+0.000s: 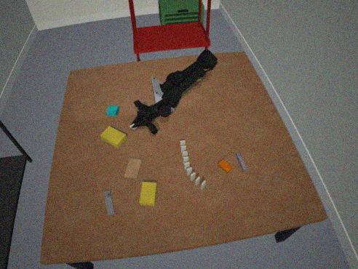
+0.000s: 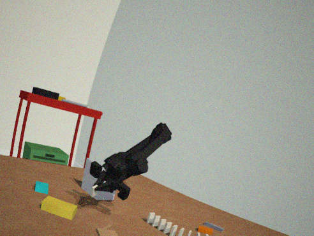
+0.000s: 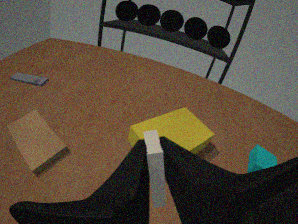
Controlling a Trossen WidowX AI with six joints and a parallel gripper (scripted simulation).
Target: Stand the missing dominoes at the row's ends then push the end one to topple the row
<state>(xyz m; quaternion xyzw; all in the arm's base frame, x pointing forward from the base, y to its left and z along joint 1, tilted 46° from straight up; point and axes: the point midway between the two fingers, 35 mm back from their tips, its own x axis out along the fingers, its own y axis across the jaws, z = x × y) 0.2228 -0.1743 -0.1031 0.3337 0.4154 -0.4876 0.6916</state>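
Right now my gripper tip is 170 mm short of the tan block, 40 mm to the left of it and 110 mm above it. Also, from my gripper tip: yellow block (50 mm behind, 110 mm to the right, 100 mm below); teal block (240 mm behind, 90 mm to the right, 100 mm below); orange block (290 mm ahead, 390 mm to the left, 110 mm below).
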